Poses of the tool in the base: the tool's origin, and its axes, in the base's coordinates. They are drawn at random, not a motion.
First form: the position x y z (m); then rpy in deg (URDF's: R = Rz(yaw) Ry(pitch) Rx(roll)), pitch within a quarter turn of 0, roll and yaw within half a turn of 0.
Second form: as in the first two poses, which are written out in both.
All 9 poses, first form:
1: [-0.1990, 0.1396, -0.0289, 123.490, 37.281, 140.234]
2: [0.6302, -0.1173, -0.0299, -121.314, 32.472, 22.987]
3: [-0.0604, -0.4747, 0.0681, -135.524, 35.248, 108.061]
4: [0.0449, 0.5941, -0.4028, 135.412, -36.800, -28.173]
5: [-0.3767, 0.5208, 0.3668, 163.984, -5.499, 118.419]
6: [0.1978, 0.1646, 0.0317, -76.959, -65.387, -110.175]
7: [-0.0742, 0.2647, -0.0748, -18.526, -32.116, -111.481]
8: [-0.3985, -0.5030, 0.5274, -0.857, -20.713, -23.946]
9: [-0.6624, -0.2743, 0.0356, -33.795, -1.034, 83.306]
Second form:
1: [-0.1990, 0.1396, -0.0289, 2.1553, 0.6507, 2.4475]
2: [0.6302, -0.1173, -0.0299, -2.1173, 0.5667, 0.4012]
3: [-0.0604, -0.4747, 0.0681, -2.3653, 0.6152, 1.8860]
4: [0.0449, 0.5941, -0.4028, 2.3634, -0.6423, -0.4917]
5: [-0.3767, 0.5208, 0.3668, 2.8621, -0.0960, 2.0668]
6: [0.1978, 0.1646, 0.0317, -1.3432, -1.1412, -1.9229]
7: [-0.0742, 0.2647, -0.0748, -0.3233, -0.5605, -1.9457]
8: [-0.3985, -0.5030, 0.5274, -0.0150, -0.3615, -0.4179]
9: [-0.6624, -0.2743, 0.0356, -0.5898, -0.0180, 1.4540]
